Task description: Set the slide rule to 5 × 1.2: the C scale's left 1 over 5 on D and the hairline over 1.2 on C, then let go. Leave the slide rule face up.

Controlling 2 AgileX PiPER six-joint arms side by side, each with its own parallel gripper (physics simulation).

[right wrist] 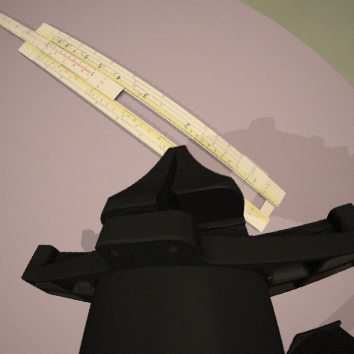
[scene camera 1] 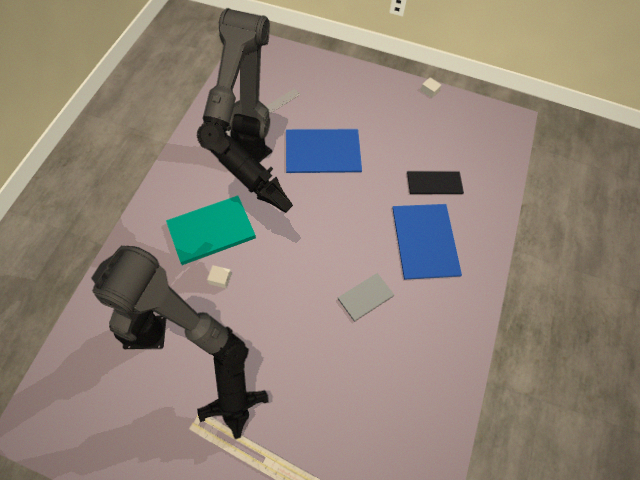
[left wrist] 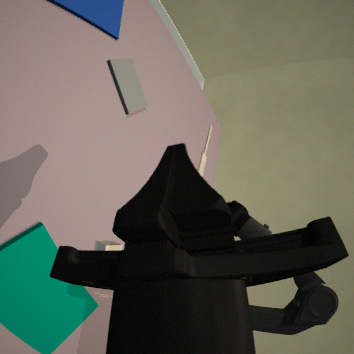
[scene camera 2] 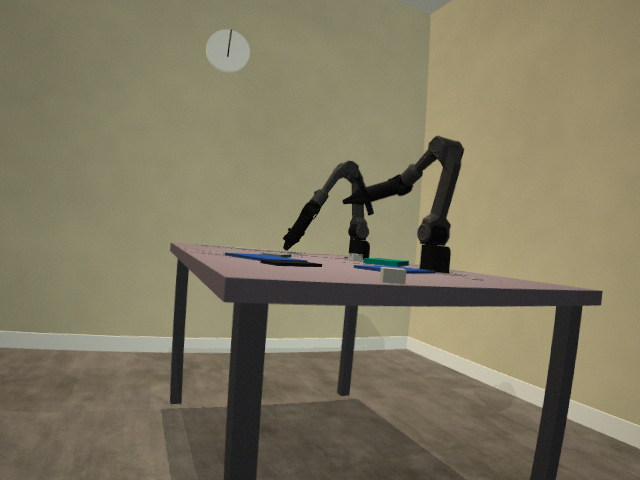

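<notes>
The pale slide rule (scene camera 1: pixel 281 467) (left wrist: pixel 202 165) (right wrist: pixel 150 102) lies face up on the table, running diagonally, with its slide (right wrist: pixel 107 88) pulled out past the body's upper-left end in the right wrist view. The slide's inner end is near the printed 4, and its 1 mark is close to the 5; exact alignment is too small to read. I cannot make out the hairline clearly. My right gripper (scene camera 1: pixel 237 435) (scene camera 2: pixel 286 248) (right wrist: pixel 178 157) is shut, its tips over or beside a rail; contact is unclear. My left gripper (scene camera 1: pixel 289 208) (scene camera 2: pixel 345 201) (left wrist: pixel 178 153) is shut, raised above the table, away from the rule.
A green slab (scene camera 1: pixel 210 229) and a white block (scene camera 1: pixel 219 276) lie between the arms. Two blue slabs (scene camera 1: pixel 323 150) (scene camera 1: pixel 427 241), a black slab (scene camera 1: pixel 435 182) and a grey slab (scene camera 1: pixel 365 297) lie farther right. Another block (scene camera 1: pixel 431 87) is near the table's upper edge, and a grey strip (scene camera 1: pixel 285 100) near the left arm.
</notes>
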